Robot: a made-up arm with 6 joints.
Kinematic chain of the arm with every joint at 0, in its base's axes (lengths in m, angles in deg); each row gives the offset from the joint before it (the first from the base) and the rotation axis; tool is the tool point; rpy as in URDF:
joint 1: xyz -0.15 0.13 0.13 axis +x
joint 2: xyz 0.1 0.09 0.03 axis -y
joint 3: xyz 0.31 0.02 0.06 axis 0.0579 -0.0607 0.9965
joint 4: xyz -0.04 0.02 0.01 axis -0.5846 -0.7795 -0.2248
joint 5: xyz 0.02 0.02 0 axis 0.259 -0.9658 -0.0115
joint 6: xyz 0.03 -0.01 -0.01 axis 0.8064 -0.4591 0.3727
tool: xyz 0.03 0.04 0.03 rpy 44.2 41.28 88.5
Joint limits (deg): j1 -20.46..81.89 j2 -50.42..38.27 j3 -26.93..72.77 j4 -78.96..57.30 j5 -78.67..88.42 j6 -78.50..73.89
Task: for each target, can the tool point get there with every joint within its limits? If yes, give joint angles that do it. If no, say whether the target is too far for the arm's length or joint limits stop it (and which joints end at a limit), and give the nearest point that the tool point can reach.
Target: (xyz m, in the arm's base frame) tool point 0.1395 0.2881 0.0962
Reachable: yes | joints 8.16 -29.81 44.22 -53.57 -57.49 -28.76
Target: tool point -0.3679 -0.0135 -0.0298
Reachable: no: joint limits stop it (at a limit: joint 1, joint 2, joint 3, joint 6) | nearest point 0.0853 0.1487 -0.0224 | short by 0.481 m
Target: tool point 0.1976 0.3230 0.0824
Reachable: yes | joints -2.95 -24.54 23.92 -66.94 -62.02 21.34
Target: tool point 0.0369 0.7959 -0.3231
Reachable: no: too far | nearest point 0.1729 0.3884 -0.0458 | short by 0.511 m
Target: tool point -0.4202 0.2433 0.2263
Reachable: no: joint limits stop it (at a limit: joint 1, joint 2, joint 4, joint 5) | nearest point 0.0336 0.3146 0.3339 | short by 0.472 m
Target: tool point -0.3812 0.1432 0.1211
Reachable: no: joint limits stop it (at a limit: joint 2, joint 3, joint 4, joint 6) | nearest point 0.0833 0.2427 0.0540 | short by 0.480 m
